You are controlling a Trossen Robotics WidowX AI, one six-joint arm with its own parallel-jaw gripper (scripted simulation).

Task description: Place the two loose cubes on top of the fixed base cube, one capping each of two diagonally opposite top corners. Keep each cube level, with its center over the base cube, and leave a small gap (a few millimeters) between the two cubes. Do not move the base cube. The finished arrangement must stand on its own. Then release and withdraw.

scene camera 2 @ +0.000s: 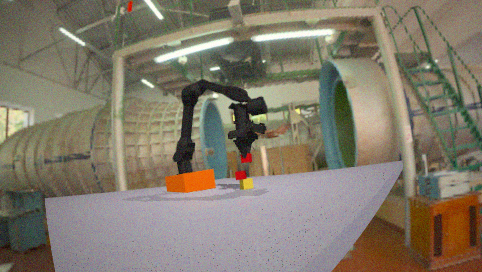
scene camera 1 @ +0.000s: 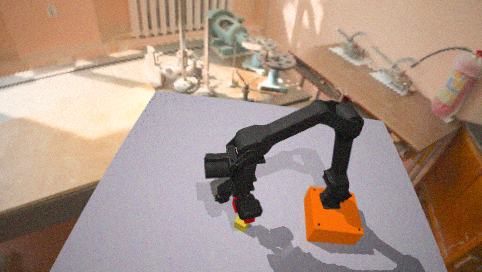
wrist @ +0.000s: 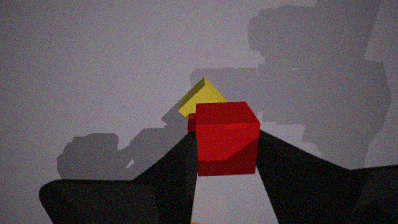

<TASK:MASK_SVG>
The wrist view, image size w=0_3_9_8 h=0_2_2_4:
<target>gripper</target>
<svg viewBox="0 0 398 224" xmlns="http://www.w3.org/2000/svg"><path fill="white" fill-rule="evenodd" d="M195 131L190 131L167 154L163 155L158 162L133 180L57 179L48 182L39 190L41 204L51 221L53 221L53 224L190 224L198 173ZM260 130L256 166L279 224L398 224L398 164L349 170L299 149L299 147L292 146L282 139Z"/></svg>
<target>red cube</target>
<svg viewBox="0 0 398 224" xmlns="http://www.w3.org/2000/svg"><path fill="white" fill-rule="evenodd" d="M197 103L195 133L198 153L198 176L254 174L256 171L260 122L249 108L247 102Z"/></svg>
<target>yellow base cube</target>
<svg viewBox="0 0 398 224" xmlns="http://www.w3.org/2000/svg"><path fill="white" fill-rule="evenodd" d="M205 77L181 98L178 112L187 120L189 119L189 113L196 113L197 103L227 102Z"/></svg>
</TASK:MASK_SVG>
